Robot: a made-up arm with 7 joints. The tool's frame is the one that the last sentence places.
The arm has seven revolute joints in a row. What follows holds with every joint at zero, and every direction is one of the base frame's. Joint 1 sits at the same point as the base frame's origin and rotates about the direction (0.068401, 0.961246, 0.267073). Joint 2 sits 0.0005 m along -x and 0.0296 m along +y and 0.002 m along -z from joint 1 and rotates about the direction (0.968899, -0.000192, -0.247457). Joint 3 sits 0.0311 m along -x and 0.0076 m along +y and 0.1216 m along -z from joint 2 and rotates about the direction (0.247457, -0.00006, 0.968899). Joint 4 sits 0.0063 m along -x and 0.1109 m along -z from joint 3 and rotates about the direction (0.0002, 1, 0.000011). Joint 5 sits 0.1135 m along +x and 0.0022 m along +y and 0.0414 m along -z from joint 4 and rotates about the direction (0.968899, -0.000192, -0.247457). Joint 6 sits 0.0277 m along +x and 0.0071 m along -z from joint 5 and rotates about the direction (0.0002, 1, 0.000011). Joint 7 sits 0.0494 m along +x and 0.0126 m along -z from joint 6 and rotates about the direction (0.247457, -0.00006, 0.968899). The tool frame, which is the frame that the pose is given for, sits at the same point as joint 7; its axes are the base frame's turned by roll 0, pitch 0.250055 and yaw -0.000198 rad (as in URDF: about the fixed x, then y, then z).
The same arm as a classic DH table. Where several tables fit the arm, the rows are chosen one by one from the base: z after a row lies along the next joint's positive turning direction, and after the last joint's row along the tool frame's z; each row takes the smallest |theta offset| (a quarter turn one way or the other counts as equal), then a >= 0, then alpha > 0; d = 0 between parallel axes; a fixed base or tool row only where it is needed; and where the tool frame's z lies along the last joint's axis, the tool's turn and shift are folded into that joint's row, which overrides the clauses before.
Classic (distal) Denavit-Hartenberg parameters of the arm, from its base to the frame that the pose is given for. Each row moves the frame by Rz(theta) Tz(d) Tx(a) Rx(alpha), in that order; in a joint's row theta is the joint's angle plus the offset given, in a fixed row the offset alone. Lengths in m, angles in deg.
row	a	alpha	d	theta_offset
base (fixed)	0	-74.51	0	-4.07
joint 1	-0.0101	-90	0.0279	-75.12
joint 2	-0.0076	90	0	74
joint 3	0.0213	-90	-0.2345	90
joint 4	0.012	90	0.0022	90
joint 5	0	-90	0.1488	0
joint 6	0.051	90	0	-90
joint 7	0	0	0	0

